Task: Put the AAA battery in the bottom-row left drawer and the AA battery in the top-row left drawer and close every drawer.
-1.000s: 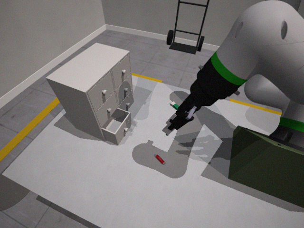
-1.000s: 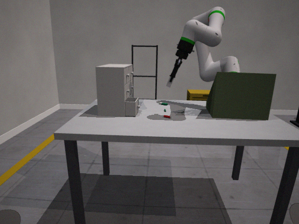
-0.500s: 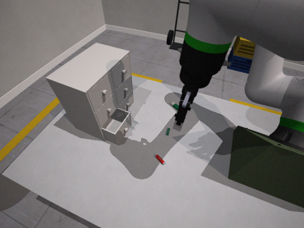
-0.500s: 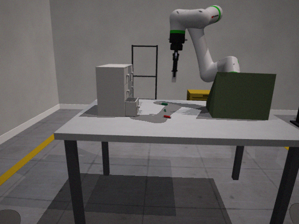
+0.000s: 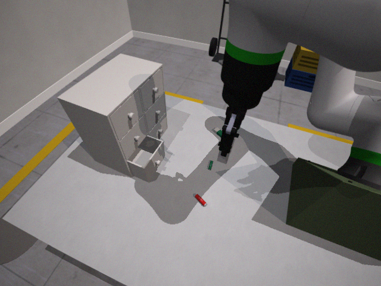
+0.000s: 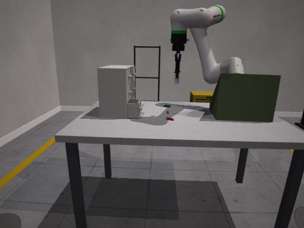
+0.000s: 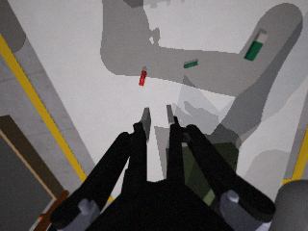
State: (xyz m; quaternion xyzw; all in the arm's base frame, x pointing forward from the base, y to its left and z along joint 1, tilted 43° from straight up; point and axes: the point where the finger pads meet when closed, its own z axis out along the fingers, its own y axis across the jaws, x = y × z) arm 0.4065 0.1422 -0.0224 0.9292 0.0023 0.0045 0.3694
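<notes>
My gripper is now 26 cm above the green battery, 11 cm to the left of it and 5 cm short of it. The rest, counted from my hand: green-and-white battery (29 cm to the right, 26 cm below, 8 cm ahead); red battery (25 cm below, 5 cm to the left, 3 cm ahead).
</notes>
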